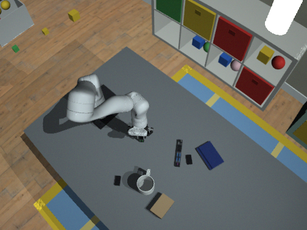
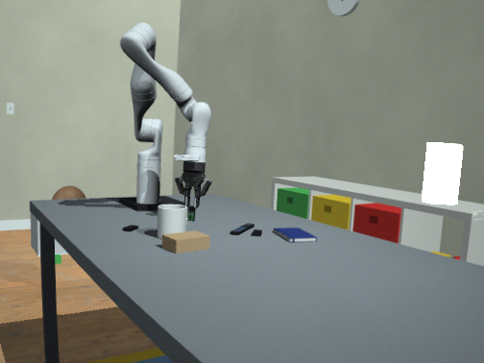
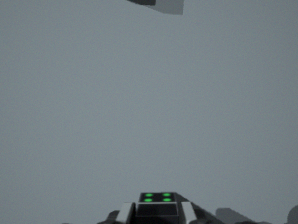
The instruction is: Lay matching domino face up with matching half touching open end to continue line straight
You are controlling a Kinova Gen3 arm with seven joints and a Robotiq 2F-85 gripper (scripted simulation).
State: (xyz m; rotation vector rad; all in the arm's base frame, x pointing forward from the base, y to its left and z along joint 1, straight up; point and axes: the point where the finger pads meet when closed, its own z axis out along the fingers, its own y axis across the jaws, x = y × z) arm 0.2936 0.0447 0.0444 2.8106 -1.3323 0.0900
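Right now the dark domino is 4 cm below my hand. The rest, counted from my hand: white mug 20 cm ahead, 17 cm to the right, 2 cm below; cardboard box 33 cm ahead, 19 cm to the right, 5 cm below.
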